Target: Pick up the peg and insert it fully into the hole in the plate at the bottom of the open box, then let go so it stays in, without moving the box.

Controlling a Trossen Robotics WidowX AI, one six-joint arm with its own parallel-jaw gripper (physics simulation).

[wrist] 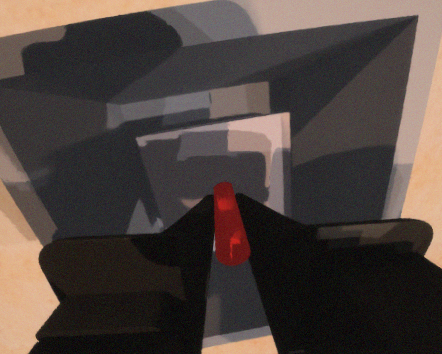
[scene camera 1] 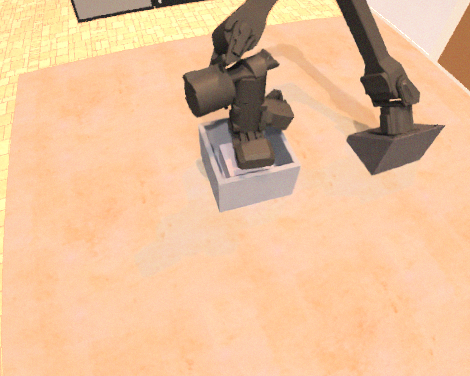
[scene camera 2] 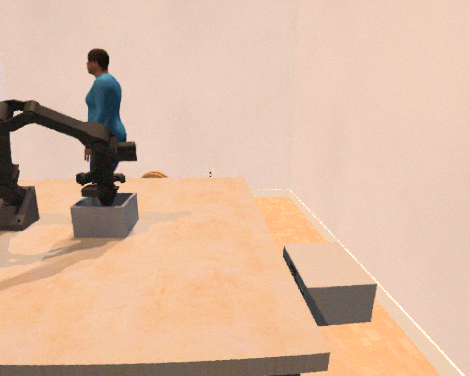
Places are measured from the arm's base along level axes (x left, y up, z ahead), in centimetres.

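Where they show: gripper, between the fingertips: (wrist: 224,200); arm's base, origin of its link: (scene camera 1: 398,132) (scene camera 2: 15,197).
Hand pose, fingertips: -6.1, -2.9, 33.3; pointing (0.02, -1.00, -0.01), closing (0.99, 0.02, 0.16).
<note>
Each offset is from my fingertips to the top centre of the thing, as dx, dy, dz. Level surfaces: height alone.
The red peg @[+0.0, +4.5, -0.1] (wrist: 231,230) is between my fingertips in the wrist view, its far end over the plate. My gripper (wrist: 224,200) is shut on the peg and reaches down into the open box. The open grey box @[+0.1, +3.7, -0.3] (scene camera 1: 257,190) (scene camera 2: 97,223) (wrist: 407,115) stands on the table. The pale square plate @[+0.1, +0.0, -0.3] (wrist: 280,124) (scene camera 1: 228,159) lies at the bottom of the box. The hole does not show; the fingers and peg cover part of the plate. Whether the peg's lower end touches the plate or is in the hole, I cannot tell.
The arm's dark base (scene camera 1: 397,150) (scene camera 2: 22,212) stands on the table @[dy -6.1] (scene camera 1: 150,300) (scene camera 2: 200,300) beside the box. The box's walls surround the fingers. A grey block-like object (scene camera 2: 345,300) stands past the table's edge. A person in a blue top (scene camera 2: 106,100) is behind the table.
</note>
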